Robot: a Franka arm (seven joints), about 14 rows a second.
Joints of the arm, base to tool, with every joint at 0 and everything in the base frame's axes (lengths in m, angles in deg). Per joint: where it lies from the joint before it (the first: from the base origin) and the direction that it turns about. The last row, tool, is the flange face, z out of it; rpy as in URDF.
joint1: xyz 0 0 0.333 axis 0 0 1
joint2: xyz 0 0 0 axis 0 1 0
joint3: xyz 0 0 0.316 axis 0 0 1
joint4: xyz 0.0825 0 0 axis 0 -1 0
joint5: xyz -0.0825 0 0.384 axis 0 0 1
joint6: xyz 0 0 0 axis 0 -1 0
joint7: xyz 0.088 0 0 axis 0 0 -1
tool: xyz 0 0 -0.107 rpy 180 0 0
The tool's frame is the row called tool.
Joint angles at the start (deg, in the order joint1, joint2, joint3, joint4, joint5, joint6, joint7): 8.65, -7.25, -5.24, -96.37, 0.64, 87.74, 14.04
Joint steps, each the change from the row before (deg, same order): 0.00, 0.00, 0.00, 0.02, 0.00, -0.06, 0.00; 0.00, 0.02, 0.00, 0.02, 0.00, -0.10, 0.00; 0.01, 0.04, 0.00, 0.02, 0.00, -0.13, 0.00; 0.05, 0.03, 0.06, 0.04, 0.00, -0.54, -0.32; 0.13, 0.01, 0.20, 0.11, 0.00, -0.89, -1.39; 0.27, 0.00, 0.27, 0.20, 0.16, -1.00, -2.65; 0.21, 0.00, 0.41, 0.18, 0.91, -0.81, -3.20; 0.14, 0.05, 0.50, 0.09, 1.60, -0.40, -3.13; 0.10, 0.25, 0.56, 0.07, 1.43, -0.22, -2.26; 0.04, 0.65, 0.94, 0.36, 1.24, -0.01, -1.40
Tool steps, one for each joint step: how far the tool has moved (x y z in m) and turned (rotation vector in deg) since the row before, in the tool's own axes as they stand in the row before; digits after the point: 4 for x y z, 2 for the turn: -0.0001, 0.0000, -0.0001, -0.01, -0.04, 0.00; -0.0001, 0.0000, 0.0002, -0.03, -0.10, 0.00; 0.0000, -0.0001, 0.0004, -0.04, -0.14, -0.01; -0.0011, -0.0008, 0.0008, -0.14, -0.51, -0.43; -0.0023, -0.0026, 0.0006, -0.22, -0.77, -1.72; -0.0030, -0.0047, 0.0000, -0.06, -0.81, -3.20; -0.0028, -0.0072, -0.0001, 0.71, -0.75, -3.90; -0.0016, -0.0090, 0.0005, 1.44, -0.51, -3.93; 0.0004, -0.0090, 0.0022, 1.27, -0.50, -3.05; 0.0033, -0.0116, 0.0033, 1.01, -0.40, -2.46
